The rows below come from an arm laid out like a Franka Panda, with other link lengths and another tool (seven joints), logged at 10 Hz.
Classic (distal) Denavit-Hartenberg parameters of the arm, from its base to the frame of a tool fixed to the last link. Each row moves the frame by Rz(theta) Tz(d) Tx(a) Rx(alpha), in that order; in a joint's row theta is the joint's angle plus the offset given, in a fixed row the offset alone. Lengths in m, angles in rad.
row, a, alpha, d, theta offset
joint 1, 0, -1.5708, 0.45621, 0
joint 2, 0, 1.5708, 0, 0
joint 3, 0.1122, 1.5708, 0.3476, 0
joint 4, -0.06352, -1.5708, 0, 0
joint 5, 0, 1.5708, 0.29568, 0
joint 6, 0.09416, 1.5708, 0, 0
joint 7, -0.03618, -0.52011, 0.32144, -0.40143
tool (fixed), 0, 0, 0.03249, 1.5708
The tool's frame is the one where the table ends.
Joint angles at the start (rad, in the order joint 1, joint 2, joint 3, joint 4, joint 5, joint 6, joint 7): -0.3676, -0.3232, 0.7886, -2.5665, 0.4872, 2.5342, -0.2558
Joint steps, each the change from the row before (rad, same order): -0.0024, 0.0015, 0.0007, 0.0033, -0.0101, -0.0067, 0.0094; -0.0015, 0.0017, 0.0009, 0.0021, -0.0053, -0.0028, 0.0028; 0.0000, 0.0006, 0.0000, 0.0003, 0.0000, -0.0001, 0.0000; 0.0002, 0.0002, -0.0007, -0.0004, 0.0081, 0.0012, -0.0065; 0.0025, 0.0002, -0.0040, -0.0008, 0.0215, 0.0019, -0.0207; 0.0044, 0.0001, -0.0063, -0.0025, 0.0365, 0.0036, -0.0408; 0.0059, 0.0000, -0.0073, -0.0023, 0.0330, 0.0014, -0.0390; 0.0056, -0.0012, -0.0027, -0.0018, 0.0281, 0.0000, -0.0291
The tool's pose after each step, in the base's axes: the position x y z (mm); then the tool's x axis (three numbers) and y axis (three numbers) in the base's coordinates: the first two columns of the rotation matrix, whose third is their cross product. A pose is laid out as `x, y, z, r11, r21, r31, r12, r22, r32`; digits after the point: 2 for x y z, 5 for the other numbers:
394.08, 168.89, 329.04, 0.45811, -0.73135, 0.50523, -0.73862, -0.62942, -0.24140
394.01, 168.53, 328.87, 0.45998, -0.72970, 0.50592, -0.73851, -0.63074, -0.23826
394.04, 168.64, 328.79, 0.46024, -0.72982, 0.50551, -0.73856, -0.63072, -0.23818
394.29, 169.42, 328.78, 0.46009, -0.73218, 0.50223, -0.73833, -0.62968, -0.24159
394.88, 171.51, 329.02, 0.46216, -0.73665, 0.49372, -0.73553, -0.62943, -0.25063
395.74, 174.81, 329.18, 0.46934, -0.74046, 0.48108, -0.72693, -0.63329, -0.26556
396.06, 177.94, 329.31, 0.47798, -0.74235, 0.46952, -0.71759, -0.63829, -0.27866
395.32, 182.10, 329.40, 0.48572, -0.74338, 0.45985, -0.70965, -0.64251, -0.28910

